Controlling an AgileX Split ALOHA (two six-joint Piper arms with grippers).
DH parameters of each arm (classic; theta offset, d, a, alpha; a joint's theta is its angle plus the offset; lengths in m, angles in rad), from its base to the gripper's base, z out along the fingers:
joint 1: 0 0.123 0 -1.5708
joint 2: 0.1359 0 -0.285 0
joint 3: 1.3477 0 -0.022 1.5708
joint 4: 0 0.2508 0 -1.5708
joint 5: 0 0 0.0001 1.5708
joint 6: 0 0.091 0 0
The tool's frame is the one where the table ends.
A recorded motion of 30 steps. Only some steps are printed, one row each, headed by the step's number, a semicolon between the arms.
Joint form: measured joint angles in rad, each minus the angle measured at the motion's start. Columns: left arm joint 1, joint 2, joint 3, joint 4, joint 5, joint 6; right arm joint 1, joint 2, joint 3, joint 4, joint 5, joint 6.
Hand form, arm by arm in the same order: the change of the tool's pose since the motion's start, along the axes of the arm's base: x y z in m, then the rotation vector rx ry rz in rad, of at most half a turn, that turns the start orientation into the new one. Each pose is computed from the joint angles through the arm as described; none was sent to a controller.
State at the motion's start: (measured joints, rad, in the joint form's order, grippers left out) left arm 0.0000 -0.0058 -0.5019 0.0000 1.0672 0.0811; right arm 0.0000 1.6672 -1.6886 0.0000 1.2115 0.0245
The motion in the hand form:
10: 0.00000 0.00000 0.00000 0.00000 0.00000 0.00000; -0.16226 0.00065 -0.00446 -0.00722 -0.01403 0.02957
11: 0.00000 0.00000 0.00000 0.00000 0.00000 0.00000; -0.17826 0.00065 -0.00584 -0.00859 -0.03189 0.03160
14: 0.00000 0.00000 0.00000 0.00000 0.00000 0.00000; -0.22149 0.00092 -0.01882 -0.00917 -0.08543 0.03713
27: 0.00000 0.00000 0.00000 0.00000 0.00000 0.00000; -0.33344 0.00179 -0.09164 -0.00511 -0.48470 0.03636
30: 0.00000 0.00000 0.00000 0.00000 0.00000 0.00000; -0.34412 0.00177 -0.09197 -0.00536 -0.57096 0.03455
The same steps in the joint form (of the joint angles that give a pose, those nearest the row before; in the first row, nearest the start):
10: 0.0000 0.0000 0.0000 0.0000 0.0000 0.0000; 0.0000 -0.5792 0.5618 0.0076 0.0034 -0.0322
11: 0.0000 0.0000 0.0000 0.0000 0.0000 0.0000; 0.0000 -0.6412 0.6060 0.0076 0.0034 -0.0346
14: 0.0000 0.0000 0.0000 0.0000 0.0000 0.0000; 0.0000 -0.8217 0.7489 0.0109 -0.0124 -0.0409
27: 0.0000 0.0000 0.0000 0.0000 0.0000 0.0000; 0.0000 -1.5112 1.1909 0.0227 -0.1640 -0.0420
30: 0.0000 0.0000 0.0000 0.0000 0.0000 0.0000; 0.0000 -1.5910 1.2002 0.0227 -0.1799 -0.0401

